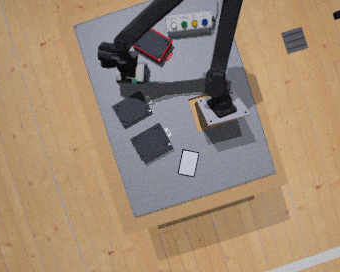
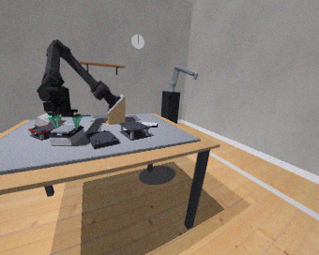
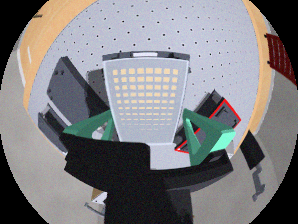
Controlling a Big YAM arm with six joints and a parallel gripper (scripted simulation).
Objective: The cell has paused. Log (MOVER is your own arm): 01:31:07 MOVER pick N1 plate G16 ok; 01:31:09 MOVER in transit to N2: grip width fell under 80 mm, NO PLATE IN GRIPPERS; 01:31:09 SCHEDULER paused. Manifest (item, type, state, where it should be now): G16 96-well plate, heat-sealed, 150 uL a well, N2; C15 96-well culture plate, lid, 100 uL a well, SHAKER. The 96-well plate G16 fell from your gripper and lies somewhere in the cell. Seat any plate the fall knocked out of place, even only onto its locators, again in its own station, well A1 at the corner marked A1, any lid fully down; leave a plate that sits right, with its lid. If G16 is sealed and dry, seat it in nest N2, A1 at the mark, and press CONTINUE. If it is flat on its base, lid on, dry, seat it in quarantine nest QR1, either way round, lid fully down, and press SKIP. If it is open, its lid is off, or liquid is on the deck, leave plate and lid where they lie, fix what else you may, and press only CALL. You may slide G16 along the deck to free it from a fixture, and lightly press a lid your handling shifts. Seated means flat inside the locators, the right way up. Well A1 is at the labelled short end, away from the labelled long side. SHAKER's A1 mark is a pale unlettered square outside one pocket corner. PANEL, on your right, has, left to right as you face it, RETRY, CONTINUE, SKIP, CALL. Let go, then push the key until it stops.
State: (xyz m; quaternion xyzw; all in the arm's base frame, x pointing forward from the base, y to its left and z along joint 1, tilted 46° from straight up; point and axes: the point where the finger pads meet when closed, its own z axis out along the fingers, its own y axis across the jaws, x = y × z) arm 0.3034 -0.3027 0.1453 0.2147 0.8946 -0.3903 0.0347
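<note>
My hand is 10 mm short of the lidded plate. From my hand the other things lie so: red-framed nest: 140 mm behind, 100 mm to the right, 30 mm below; then plate G16: 520 mm to the left, 100 mm behind, 60 mm below.
</note>
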